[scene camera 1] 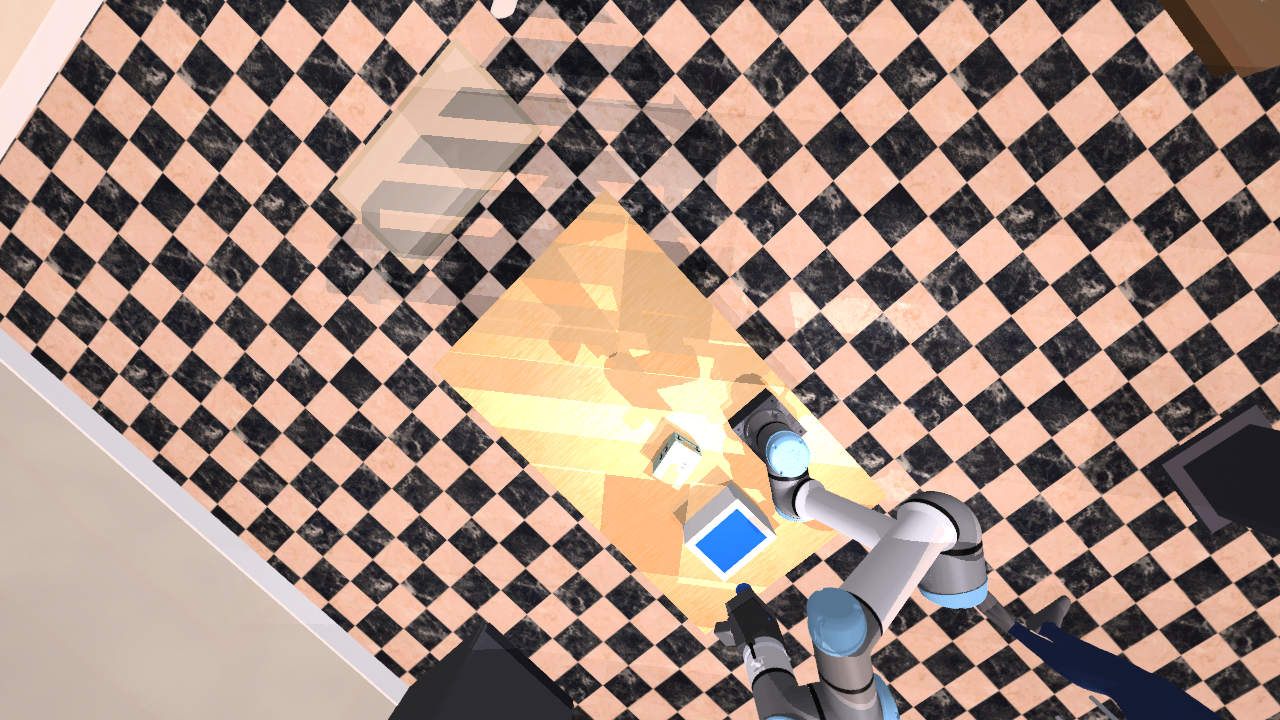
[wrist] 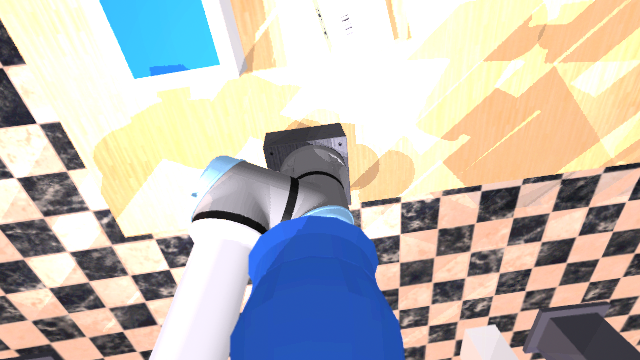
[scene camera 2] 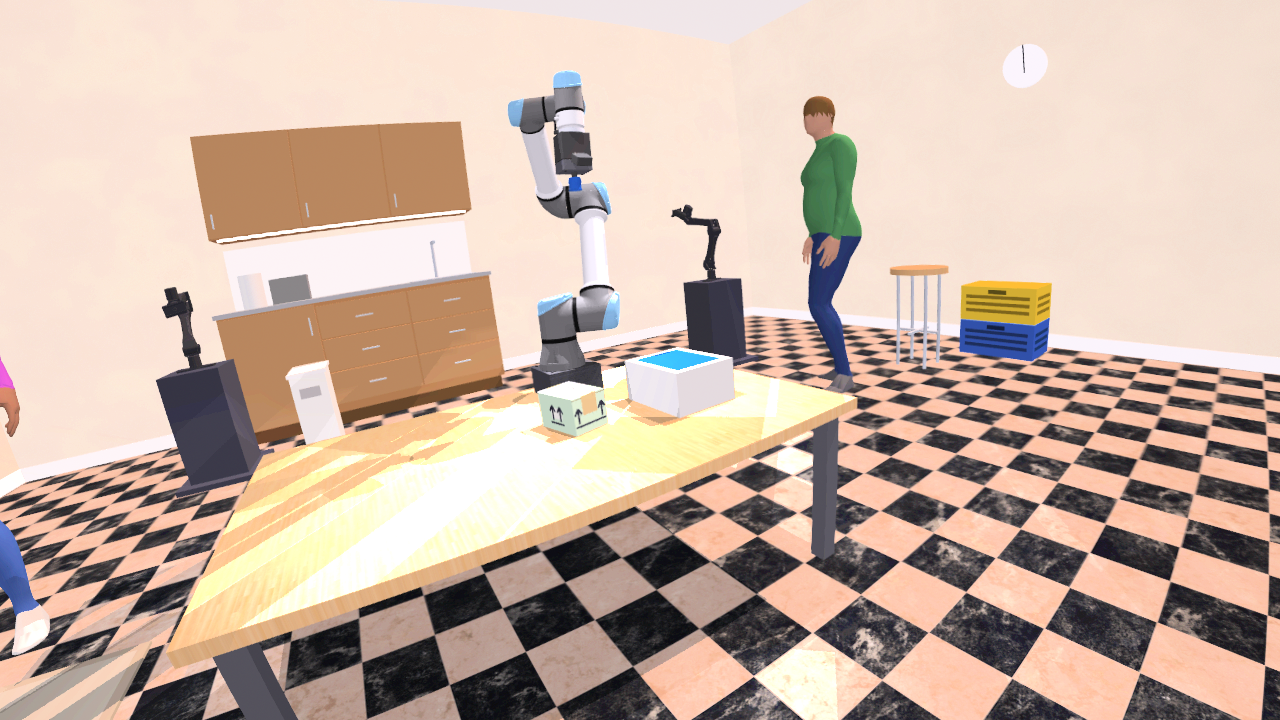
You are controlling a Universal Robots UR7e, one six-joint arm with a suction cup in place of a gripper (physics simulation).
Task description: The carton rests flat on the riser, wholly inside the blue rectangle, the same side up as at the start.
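Frame: origin at the arm's base, x ahead, y left, z up, level; metres.
Seen in the pictures: hand, tool point: (wrist: pixel 313 268) (scene camera 2: pixel 575 190); arm's base, link origin: (scene camera 1: pixel 767 429) (wrist: pixel 313 176) (scene camera 2: pixel 562 365).
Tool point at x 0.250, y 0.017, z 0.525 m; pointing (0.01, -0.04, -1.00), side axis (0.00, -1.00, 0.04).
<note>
Offsets run from my tool point to a thing's top centre. Level surfaces: height alone.
The carton {0.063 m ahead, 0.113 m right, 0.519 m down} (scene camera 1: pixel 677 459) (scene camera 2: pixel 572 409) (wrist: pixel 360 25) is a pale box with dark arrow marks, standing flat on the table beside the riser. Its arrows point up in the second scene view; in the wrist view it is washed out by glare and partly cut off. The white riser {0.094 m ahead, 0.208 m left, 0.497 m down} (scene camera 1: pixel 711 515) (scene camera 2: pixel 653 385) (wrist: pixel 228 30) bears a filled blue rectangle {0.094 m ahead, 0.208 m left, 0.497 m down} (scene camera 1: pixel 733 540) (scene camera 2: pixel 678 360) (wrist: pixel 165 35) on top, with nothing on it. My gripper, a blue suction cup (scene camera 1: pixel 742 589) (scene camera 2: pixel 574 183) (wrist: pixel 314 250), is open and holds nothing. It hangs high above the tabletop level, well away from the carton.
The wooden table {0.617 m down} (scene camera 1: pixel 537 358) (scene camera 2: pixel 402 510) carries my arm's dark base (scene camera 2: pixel 586 374) (wrist: pixel 305 134) behind the carton. A person in green (scene camera 2: pixel 830 188) stands beyond the table; another person's leg (scene camera 2: pixel 17 564) shows at the left. Dark pedestals (scene camera 2: pixel 210 420) (scene camera 2: pixel 716 317) stand behind.
</note>
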